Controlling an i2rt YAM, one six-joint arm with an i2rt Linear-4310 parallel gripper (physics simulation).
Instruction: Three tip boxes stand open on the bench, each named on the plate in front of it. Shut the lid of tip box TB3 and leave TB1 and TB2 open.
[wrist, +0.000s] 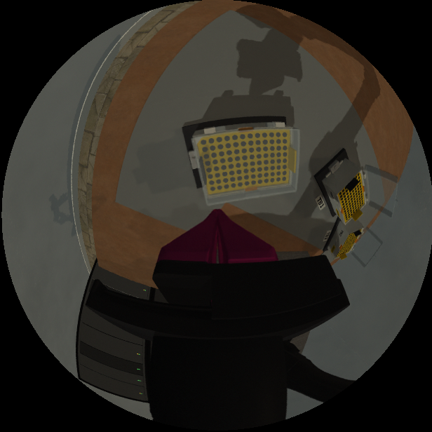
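A large tip box (245, 160) with a yellow perforated rack lies ahead of the fingertips. Its clear lid (250, 196) lies flat over the rack. No name plate of this box shows, but the other two are at the right. TB1 (352, 197), named on its plate (320, 202), stands with its clear lid (382, 190) swung open. The farther box (347, 244) also has its clear lid (369, 247) open; its plate (327, 235) is too small to read surely. My gripper (217, 215) is shut and empty, its magenta tips apart from the large box, just below it in view.
The boxes stand on a grey mat (200, 50) on the brown bench (132, 230). A black drawer unit (112, 360) with small lights is at the lower left. A stone-patterned edge (102, 110) runs along the left. Shadows of the arm fall across the mat.
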